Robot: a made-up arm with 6 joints.
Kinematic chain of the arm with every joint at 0, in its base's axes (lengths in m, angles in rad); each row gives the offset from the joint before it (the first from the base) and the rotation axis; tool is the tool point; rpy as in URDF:
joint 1: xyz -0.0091 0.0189 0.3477 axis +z
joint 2: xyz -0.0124 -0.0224 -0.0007 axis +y
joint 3: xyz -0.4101 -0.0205 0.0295 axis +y
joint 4: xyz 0.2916 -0.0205 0.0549 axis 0.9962 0 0.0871
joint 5: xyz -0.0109 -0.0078 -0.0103 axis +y
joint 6: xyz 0.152 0.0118 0.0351 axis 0.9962 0 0.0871
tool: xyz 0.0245 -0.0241 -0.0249 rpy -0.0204 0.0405 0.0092
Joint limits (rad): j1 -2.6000..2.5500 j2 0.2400..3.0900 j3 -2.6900..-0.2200 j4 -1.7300..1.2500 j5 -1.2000..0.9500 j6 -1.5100..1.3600
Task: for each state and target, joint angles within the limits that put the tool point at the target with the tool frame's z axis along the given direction. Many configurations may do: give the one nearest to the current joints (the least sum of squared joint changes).
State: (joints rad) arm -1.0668 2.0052 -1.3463 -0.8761 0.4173 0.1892
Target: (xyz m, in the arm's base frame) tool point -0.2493 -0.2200 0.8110 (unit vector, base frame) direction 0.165 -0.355 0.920
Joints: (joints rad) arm -1.9586 1.2201 -1.3488 -0.8242 0.3881 0.4615
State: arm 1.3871 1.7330 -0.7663 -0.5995 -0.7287 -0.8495
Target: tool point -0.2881 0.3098 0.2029 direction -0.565 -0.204 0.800
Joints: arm 2.2252 2.4956 -0.6164 -0.9163 -1.2000 -0.3361
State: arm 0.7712 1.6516 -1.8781 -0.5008 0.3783 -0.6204
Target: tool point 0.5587 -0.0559 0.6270 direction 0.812 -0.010 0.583
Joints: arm 0.0409 1.9584 -1.9560 -0.1179 0.9115 0.1251
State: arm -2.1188 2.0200 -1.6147 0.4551 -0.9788 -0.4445
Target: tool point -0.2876 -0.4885 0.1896 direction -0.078 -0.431 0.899
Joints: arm -1.7965 2.6455 -1.1026 0.4761 -1.1955 -0.2492
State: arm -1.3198 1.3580 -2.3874 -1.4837 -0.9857 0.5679
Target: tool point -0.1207 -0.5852 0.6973 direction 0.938 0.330 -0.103
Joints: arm -1.8154 2.0109 -1.8256 -1.7300 -0.6919 -0.0018
